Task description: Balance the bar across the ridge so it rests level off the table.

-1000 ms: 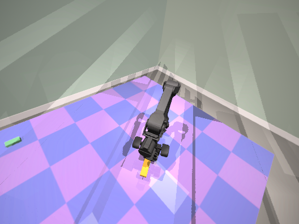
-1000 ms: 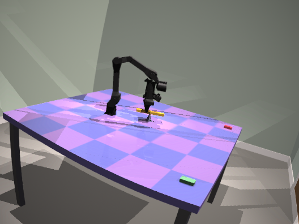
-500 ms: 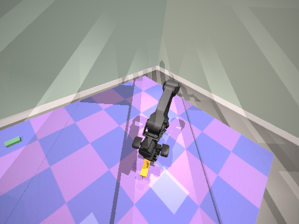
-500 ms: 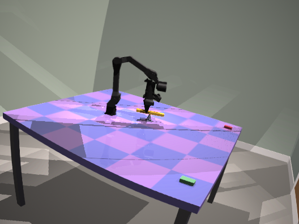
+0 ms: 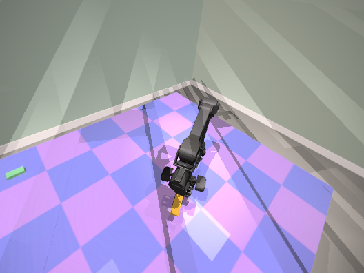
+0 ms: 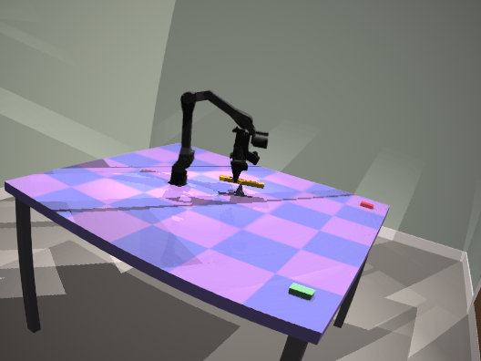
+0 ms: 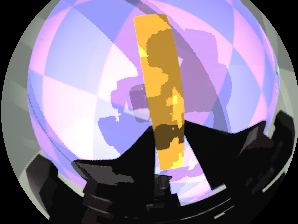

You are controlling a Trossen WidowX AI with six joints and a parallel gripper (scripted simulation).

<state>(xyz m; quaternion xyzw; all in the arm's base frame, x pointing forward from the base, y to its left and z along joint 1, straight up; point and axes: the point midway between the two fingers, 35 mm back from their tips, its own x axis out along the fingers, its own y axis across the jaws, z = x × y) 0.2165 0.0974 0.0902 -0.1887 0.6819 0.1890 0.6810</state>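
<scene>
Right now the orange bar is 20 mm ahead of my gripper tip and 10 mm to the left of it. Round my gripper tip: red block 520 mm ahead, 400 mm to the left, 50 mm below; then green block 600 mm to the right, 520 mm ahead, 50 mm below.
</scene>
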